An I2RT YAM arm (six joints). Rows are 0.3 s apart.
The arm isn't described. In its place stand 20 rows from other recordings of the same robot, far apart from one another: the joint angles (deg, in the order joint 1, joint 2, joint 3, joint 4, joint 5, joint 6), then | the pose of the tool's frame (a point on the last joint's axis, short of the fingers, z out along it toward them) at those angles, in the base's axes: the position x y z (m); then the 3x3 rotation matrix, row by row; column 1 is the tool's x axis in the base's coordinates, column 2 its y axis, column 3 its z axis.
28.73 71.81 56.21 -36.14 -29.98 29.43 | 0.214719, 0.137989, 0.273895; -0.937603, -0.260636, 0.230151; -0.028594, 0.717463, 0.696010; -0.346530, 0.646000, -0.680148
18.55 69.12 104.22 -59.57 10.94 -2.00 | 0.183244, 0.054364, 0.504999; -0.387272, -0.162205, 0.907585; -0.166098, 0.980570, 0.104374; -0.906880, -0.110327, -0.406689
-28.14 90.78 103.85 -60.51 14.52 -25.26 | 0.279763, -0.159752, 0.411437; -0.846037, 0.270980, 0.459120; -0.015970, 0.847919, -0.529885; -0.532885, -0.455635, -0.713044
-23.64 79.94 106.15 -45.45 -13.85 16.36 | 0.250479, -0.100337, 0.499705; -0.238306, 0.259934, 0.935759; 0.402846, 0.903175, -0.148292; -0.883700, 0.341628, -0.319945
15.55 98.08 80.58 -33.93 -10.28 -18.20 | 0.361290, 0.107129, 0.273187; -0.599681, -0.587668, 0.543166; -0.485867, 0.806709, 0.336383; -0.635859, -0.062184, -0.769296
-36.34 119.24 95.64 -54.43 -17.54 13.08 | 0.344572, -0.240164, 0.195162; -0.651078, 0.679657, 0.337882; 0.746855, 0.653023, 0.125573; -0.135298, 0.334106, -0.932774
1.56 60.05 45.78 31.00 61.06 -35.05 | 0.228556, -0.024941, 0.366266; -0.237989, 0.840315, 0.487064; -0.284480, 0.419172, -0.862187; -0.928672, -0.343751, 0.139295
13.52 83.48 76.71 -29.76 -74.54 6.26 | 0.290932, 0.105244, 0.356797; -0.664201, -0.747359, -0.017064; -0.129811, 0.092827, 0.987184; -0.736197, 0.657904, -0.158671
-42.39 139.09 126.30 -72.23 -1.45 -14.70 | 0.356032, -0.323768, 0.181486; -0.882311, 0.463617, 0.081153; 0.461910, 0.886033, -0.039816; -0.090364, 0.002356, -0.995906
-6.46 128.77 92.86 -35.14 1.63 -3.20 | 0.451529, -0.052145, 0.120588; -0.945122, 0.068992, 0.319350; 0.050859, 0.996602, -0.064786; -0.322735, -0.044989, -0.945420
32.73 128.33 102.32 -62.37 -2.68 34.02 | 0.363625, 0.235691, 0.157563; -0.999759, 0.021893, -0.001525; 0.021777, 0.998271, 0.054603; 0.002718, 0.054556, -0.998507
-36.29 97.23 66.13 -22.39 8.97 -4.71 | 0.286041, -0.216927, 0.212487; -0.699808, 0.603982, 0.381411; 0.413245, 0.777828, -0.473510; -0.582664, -0.173750, -0.793923
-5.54 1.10 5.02 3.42 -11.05 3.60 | 0.104590, -0.003289, 0.209096; 0.120978, -0.102254, 0.987374; 0.050181, 0.994038, 0.096796; -0.991386, 0.037838, 0.125388
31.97 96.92 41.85 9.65 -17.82 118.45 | 0.263158, 0.177091, 0.132221; -0.315559, 0.858211, 0.404842; 0.789755, 0.001020, 0.613422; 0.526032, 0.513296, -0.678098
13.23 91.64 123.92 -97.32 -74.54 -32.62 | 0.223712, 0.087843, 0.483272; -0.497018, -0.860601, -0.111078; -0.264463, 0.028312, 0.963980; -0.826457, 0.508492, -0.241669
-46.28 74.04 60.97 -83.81 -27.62 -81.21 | 0.141162, -0.123734, 0.265583; -0.775630, -0.574377, 0.261703; -0.455870, 0.796540, 0.397123; -0.436556, 0.188718, -0.879662
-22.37 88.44 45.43 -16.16 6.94 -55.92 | 0.265548, -0.113940, 0.160269; -0.805301, -0.413907, 0.424467; -0.557668, 0.771858, -0.305355; -0.201239, -0.482614, -0.852400
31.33 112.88 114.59 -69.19 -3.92 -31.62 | 0.346977, 0.214064, 0.322849; -0.388214, -0.874470, 0.290846; -0.848661, 0.462260, 0.257080; -0.359255, -0.147028, -0.921585
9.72 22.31 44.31 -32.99 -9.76 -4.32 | 0.085252, 0.020726, 0.340334; -0.162478, -0.343629, 0.924943; -0.103149, 0.938178, 0.330426; -0.981306, -0.041720, -0.187878
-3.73 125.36 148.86 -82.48 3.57 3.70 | 0.428924, -0.030184, 0.387652; -0.847133, 0.151934, 0.509197; 0.119771, 0.988188, -0.095596; -0.517707, -0.019996, -0.855324
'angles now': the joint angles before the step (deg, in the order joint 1, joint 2, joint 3, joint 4, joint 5, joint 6). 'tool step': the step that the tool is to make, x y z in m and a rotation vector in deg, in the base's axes. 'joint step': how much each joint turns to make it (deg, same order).
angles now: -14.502, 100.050, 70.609, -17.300, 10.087, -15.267
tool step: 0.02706, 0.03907, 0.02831, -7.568, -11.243, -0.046
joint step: 7.125, 0.306, 2.643, 10.011, 8.852, 0.634
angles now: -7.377, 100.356, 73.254, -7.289, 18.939, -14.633
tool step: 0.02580, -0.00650, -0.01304, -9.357, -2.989, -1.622
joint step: 0.044, 5.836, 1.441, 11.301, 6.011, -7.300
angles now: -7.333, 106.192, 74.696, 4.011, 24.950, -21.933
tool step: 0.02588, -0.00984, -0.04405, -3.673, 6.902, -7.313
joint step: -0.240, 9.792, 5.114, -1.530, 8.394, -0.350
